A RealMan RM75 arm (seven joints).
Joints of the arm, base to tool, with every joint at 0 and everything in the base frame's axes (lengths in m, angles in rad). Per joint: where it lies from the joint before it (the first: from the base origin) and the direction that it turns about. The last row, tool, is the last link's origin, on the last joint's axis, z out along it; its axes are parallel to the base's.
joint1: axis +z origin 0 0 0.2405
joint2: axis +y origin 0 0 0
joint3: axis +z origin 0 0 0.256
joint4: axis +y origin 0 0 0
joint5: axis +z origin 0 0 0.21
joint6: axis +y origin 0 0 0
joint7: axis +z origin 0 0 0.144
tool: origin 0 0 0
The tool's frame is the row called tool.
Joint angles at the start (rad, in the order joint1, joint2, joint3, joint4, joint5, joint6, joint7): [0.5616, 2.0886, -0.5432, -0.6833, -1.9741, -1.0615, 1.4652]
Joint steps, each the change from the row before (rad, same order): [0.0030, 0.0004, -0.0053, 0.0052, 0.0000, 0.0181, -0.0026]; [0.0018, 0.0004, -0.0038, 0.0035, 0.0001, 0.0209, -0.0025]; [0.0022, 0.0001, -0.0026, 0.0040, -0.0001, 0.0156, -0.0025]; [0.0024, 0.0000, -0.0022, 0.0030, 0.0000, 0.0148, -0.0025]
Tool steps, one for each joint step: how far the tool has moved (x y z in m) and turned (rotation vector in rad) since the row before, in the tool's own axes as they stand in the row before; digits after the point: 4 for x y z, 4 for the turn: [0.0005, -0.0006, 0.0018, 0.0103, 0.0051, -0.0032]; [0.0006, -0.0016, 0.0012, 0.0155, 0.0045, -0.0028]; [0.0004, -0.0010, 0.0012, 0.0107, 0.0036, -0.0023]; [0.0000, -0.0011, 0.0011, 0.0106, 0.0027, -0.0030]
